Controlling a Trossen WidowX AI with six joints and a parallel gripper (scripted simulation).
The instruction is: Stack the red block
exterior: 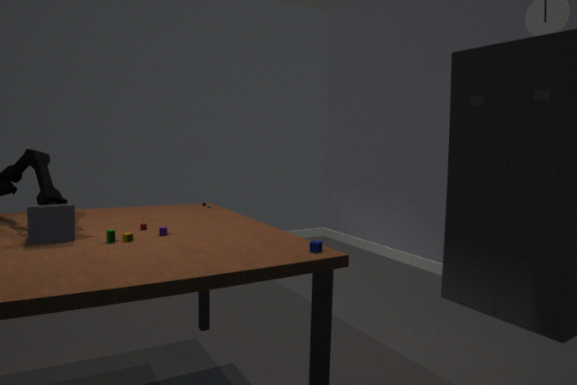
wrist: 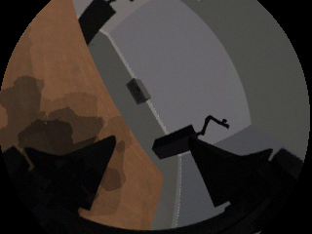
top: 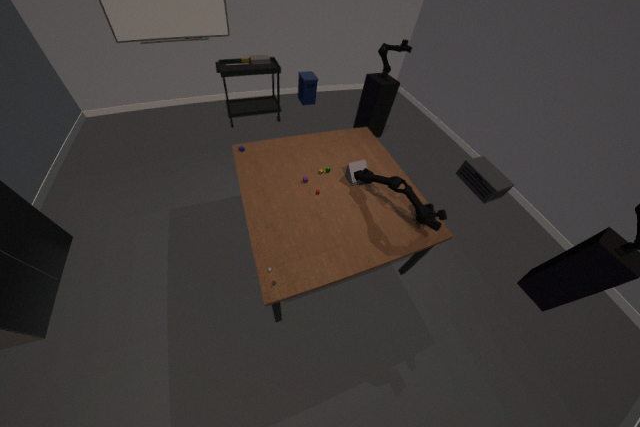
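Now: the red block 650 mm ahead of my gripper tip, 530 mm to the right of it and 80 mm below it. The rest, counted from my gripper tip: blue block (1040 mm ahead, 1170 mm to the right, 70 mm below); then yellow block (540 mm ahead, 700 mm to the right, 70 mm below); then purple block (690 mm ahead, 670 mm to the right, 70 mm below).
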